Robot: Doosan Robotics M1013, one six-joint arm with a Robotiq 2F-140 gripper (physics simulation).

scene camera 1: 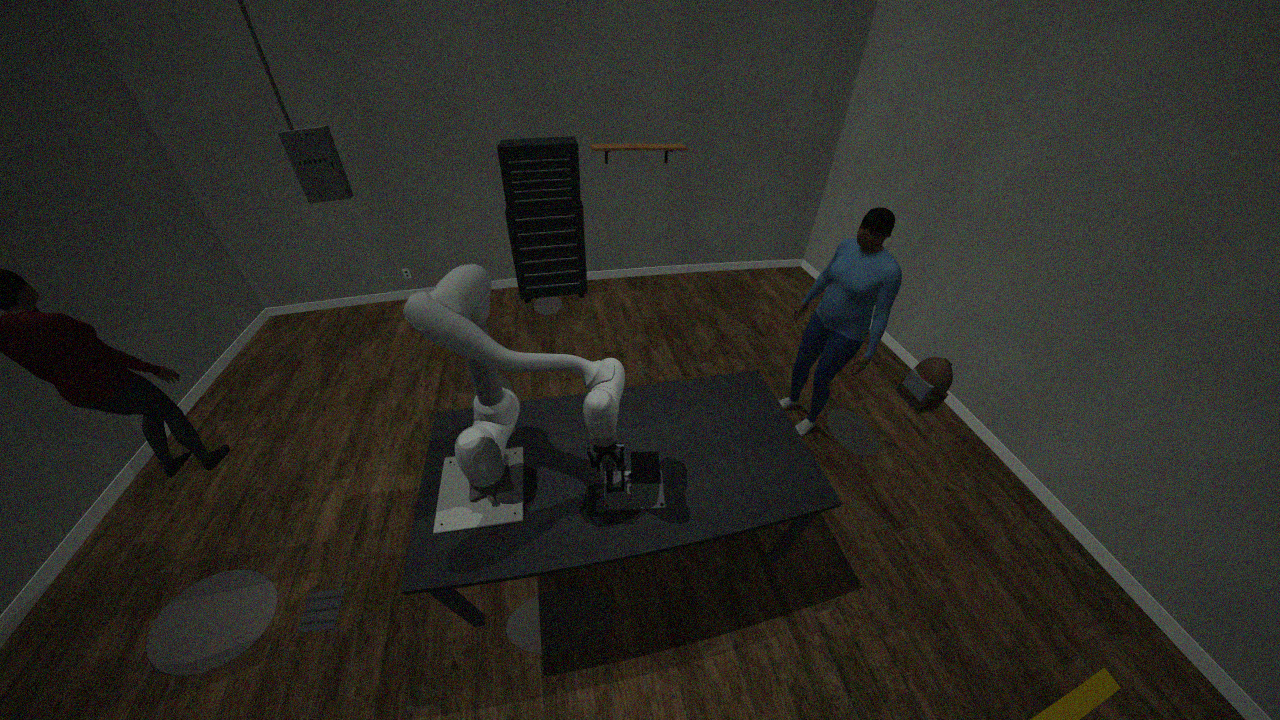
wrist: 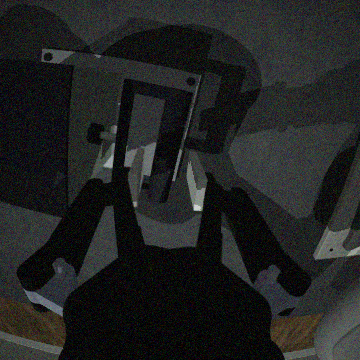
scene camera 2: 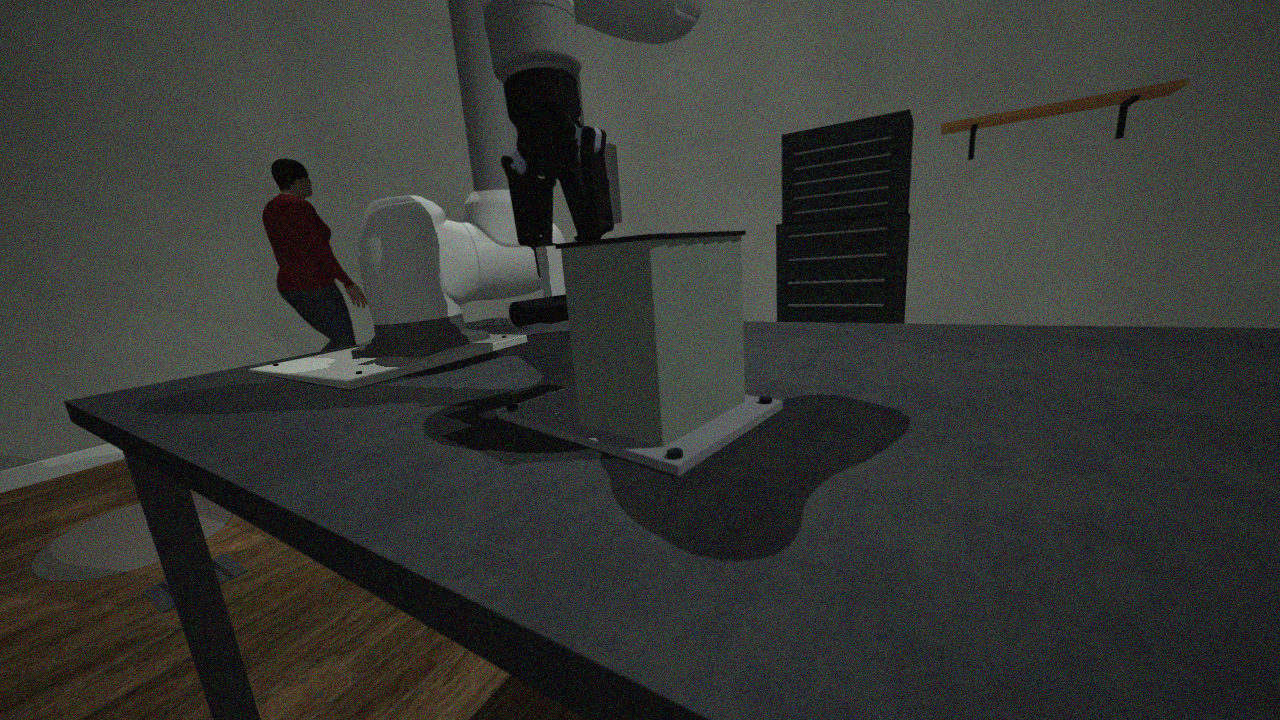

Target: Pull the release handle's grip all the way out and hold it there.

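The release handle shows as a dark rectangular loop (wrist: 171, 130) beside the pale box in the wrist view; a black rod-like part, apparently its grip (scene camera 2: 537, 310), sticks out past the box in scene camera 2. The box (scene camera 2: 698, 331) (wrist: 35, 135) (scene camera 1: 644, 467) has a dark top and stands on a bolted plate (scene camera 2: 716, 438) (wrist: 160, 72). My gripper (scene camera 1: 607, 465) (scene camera 2: 563, 240) (wrist: 165, 162) points down, partly open and empty. Its fingertips are near the height of the box's top, above the grip. In the wrist view one bar of the loop lies in line with the finger gap. How far out the grip stands is unclear.
A black knob (wrist: 95, 133) sits between box and loop. The arm's base plate (scene camera 1: 456, 505) (scene camera 2: 331, 367) is on the same dark table (scene camera 1: 716, 420) (scene camera 2: 984, 501). A person in blue (scene camera 1: 854, 295) stands by the table's far right; a person in red (scene camera 1: 62, 358) (scene camera 2: 299, 237) is left.
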